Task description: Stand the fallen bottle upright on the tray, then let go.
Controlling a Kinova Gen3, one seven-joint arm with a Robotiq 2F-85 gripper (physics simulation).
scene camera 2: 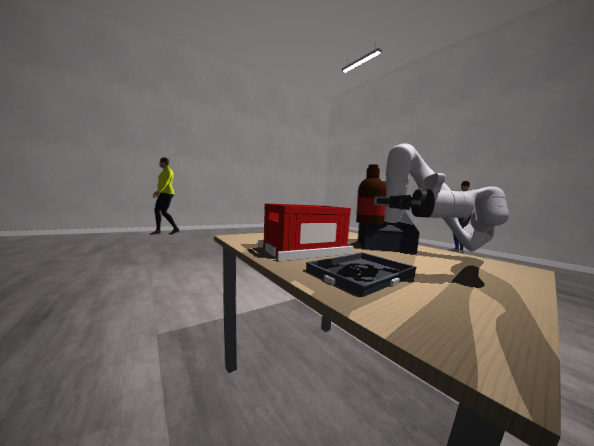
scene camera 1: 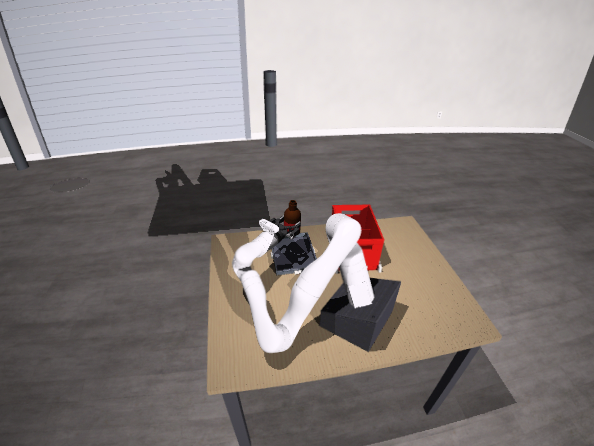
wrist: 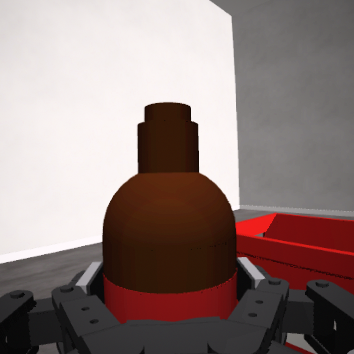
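Where they show: gripper, fingertip midpoint: [scene camera 2: 370, 200] [scene camera 1: 292, 220] [wrist: 170, 276]; arm's base at its link origin: [scene camera 2: 389, 218] [scene camera 1: 361, 298].
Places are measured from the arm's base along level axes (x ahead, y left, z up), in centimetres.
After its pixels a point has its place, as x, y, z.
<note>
The brown bottle with a red band [scene camera 1: 293, 214] @(34.6, 26.0, 11.9) [scene camera 2: 372, 190] @(39.8, 29.2, 9.5) [wrist: 169, 225] @(34.4, 28.4, 10.7) is upright in the air, neck up. My gripper [scene camera 1: 291, 227] @(37.5, 26.5, 6.9) [scene camera 2: 379, 201] @(37.5, 26.5, 6.9) [wrist: 170, 276] @(37.5, 26.5, 6.9) is shut on it, one finger on each side at the red band. My gripper points sideways, roughly level. In scene camera 2 the bottle's bottom shows clearly higher than the tray, with a gap between. The dark square tray [scene camera 1: 281, 268] @(27.8, 30.9, -12.8) [scene camera 2: 362, 289] @(48.4, 37.9, -11.7) lies flat on the table. The lower part of the bottle is hidden in the wrist view and in scene camera 1.
A red crate [scene camera 1: 375, 252] @(29.2, -10.0, -3.0) [scene camera 2: 281, 230] @(55.2, 6.1, -4.0) [wrist: 310, 260] @(39.7, 6.8, 2.6) stands on the table beside the tray. The dark block [scene camera 1: 356, 325] @(-10.3, 2.5, -2.3) [scene camera 2: 392, 237] @(6.7, 8.5, -7.3) under the arm's base is on the same table [scene camera 1: 440, 300] @(11.1, -37.2, -13.4) [scene camera 2: 430, 340] @(48.6, 53.8, -13.4). Two people stand on the floor farther back in scene camera 2.
</note>
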